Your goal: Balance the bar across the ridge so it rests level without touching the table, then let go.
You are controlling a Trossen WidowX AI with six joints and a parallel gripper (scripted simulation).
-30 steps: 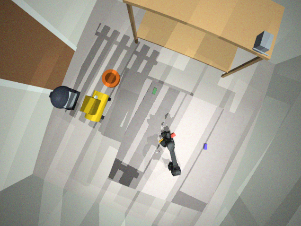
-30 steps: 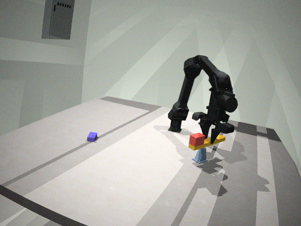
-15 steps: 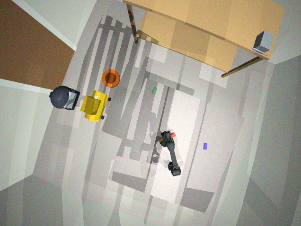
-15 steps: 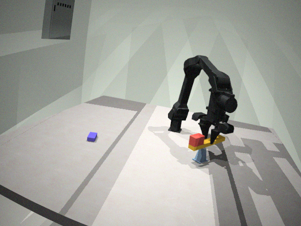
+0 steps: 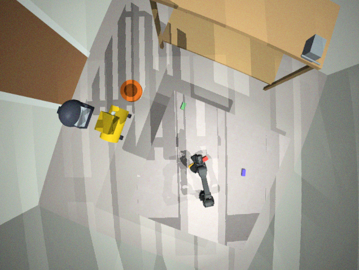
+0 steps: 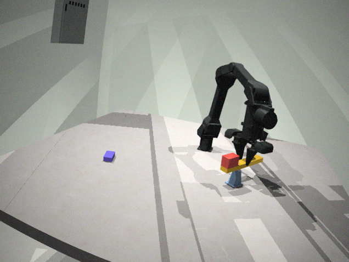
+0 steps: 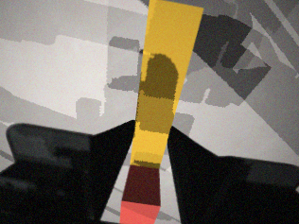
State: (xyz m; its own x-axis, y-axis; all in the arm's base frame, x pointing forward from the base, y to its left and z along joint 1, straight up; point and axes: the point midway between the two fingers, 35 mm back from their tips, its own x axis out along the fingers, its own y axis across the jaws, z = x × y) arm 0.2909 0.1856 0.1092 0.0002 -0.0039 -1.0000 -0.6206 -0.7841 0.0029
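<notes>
Now: gripper tip 2 cm short of the ridge, 2 cm to the left of it and 2 cm above it. From my gripper tip the other things lie so: small purple block 6 cm ahead, 49 cm to the right, 7 cm below; then small green block 45 cm ahead, 31 cm to the left, 7 cm below.
</notes>
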